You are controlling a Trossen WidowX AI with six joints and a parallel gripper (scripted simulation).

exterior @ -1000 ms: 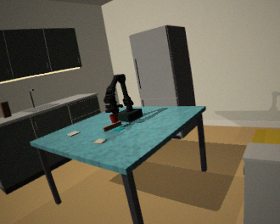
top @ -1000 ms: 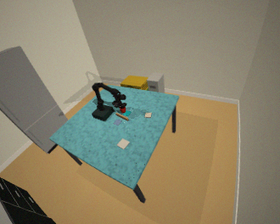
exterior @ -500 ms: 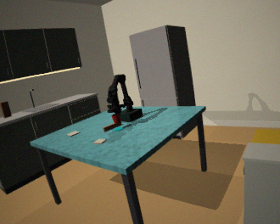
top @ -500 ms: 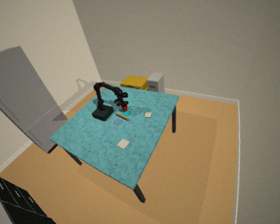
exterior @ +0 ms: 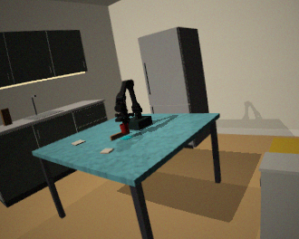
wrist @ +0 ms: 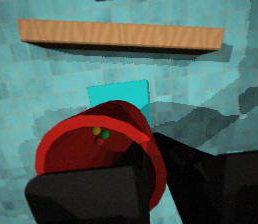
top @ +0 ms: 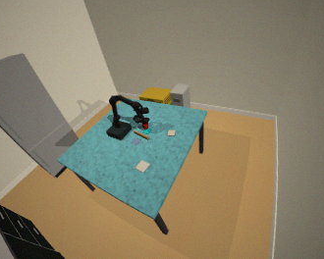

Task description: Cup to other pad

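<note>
The cyan pad lies 3 cm ahead of my gripper tip and 10 cm below it. Round my gripper tip: lavender pad (2 cm behind, 18 cm to the right, 10 cm below); then red cup (3 cm ahead); then wooden bar (1 cm ahead, 9 cm to the right, 8 cm below).
</note>
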